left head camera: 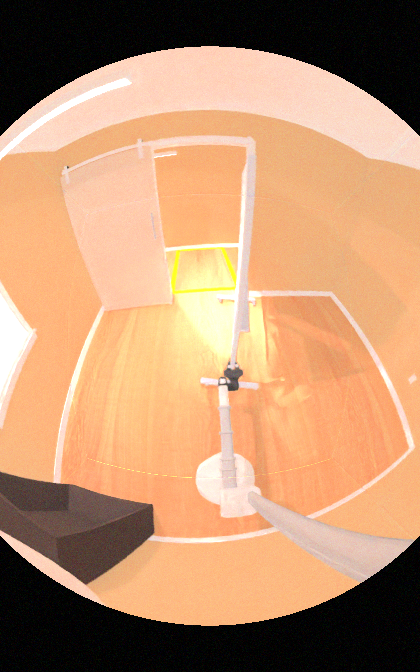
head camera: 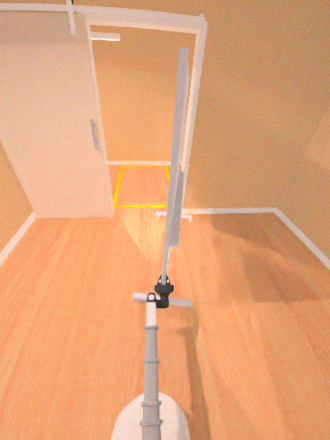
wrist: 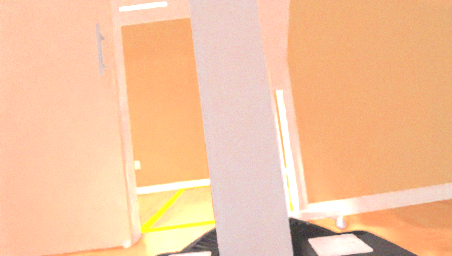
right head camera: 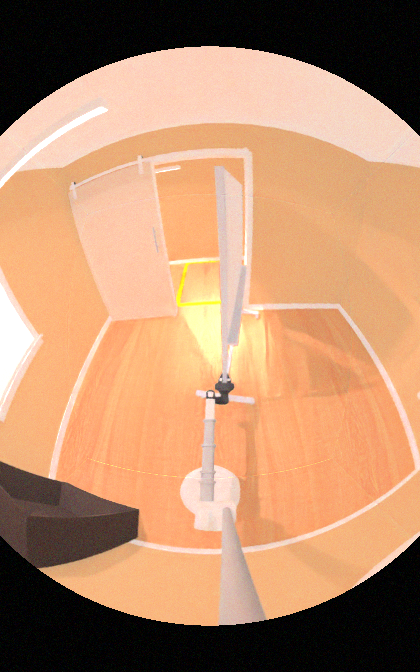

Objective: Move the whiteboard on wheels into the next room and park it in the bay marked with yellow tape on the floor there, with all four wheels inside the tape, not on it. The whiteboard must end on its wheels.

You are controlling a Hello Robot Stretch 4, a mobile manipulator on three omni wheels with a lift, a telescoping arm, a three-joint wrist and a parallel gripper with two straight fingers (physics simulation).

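Places are measured from the robot's base along level axes (x right, y back, z down), in centimetres.
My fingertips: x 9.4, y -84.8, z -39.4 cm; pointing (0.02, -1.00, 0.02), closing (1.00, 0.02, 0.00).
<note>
Behind a point stands the place of what it marks.
The whiteboard (head camera: 177, 125) @[x 9.1, y -78.9, z -141.8 cm] (left head camera: 243, 280) (right head camera: 230, 250) (wrist: 240, 125) @[x 9.2, y -78.9, z -46.2 cm] stands upright, seen nearly edge-on, in this room before the right part of the doorway. Its near foot (head camera: 180, 302) @[x 25.4, y -77.8, z -7.3 cm] (left head camera: 248, 385) (right head camera: 242, 399) lies below my gripper; its far foot (head camera: 162, 214) @[x 15.8, y -206.1, z -6.1 cm] is near the right door jamb. My gripper (head camera: 163, 281) (left head camera: 233, 367) (right head camera: 225, 379) (wrist: 256, 238) @[x 9.4, y -84.8, z -39.4 cm] is shut on the whiteboard's near edge. The yellow tape bay (head camera: 142, 206) @[x -14.4, y -238.8, z 2.6 cm] (left head camera: 200, 291) (right head camera: 199, 303) (wrist: 180, 226) @[x -34.4, y -238.5, z 2.6 cm] is on the floor beyond the doorway; the board hides part of it. Most wheels are too small or hidden.
A sliding door (head camera: 55, 125) @[x -99.9, y -207.7, z -118.3 cm] (left head camera: 115, 240) (right head camera: 120, 250) (wrist: 60, 125) @[x -90.1, y -208.2, z -70.2 cm] stands left of the opening. The right door jamb (head camera: 198, 90) @[x 46.1, y -219.2, z -153.9 cm] (right head camera: 249, 200) is close to the board's line. Wall continues to the right. A dark box-like piece of furniture (left head camera: 105, 545) (right head camera: 80, 540) is at the lower left.
</note>
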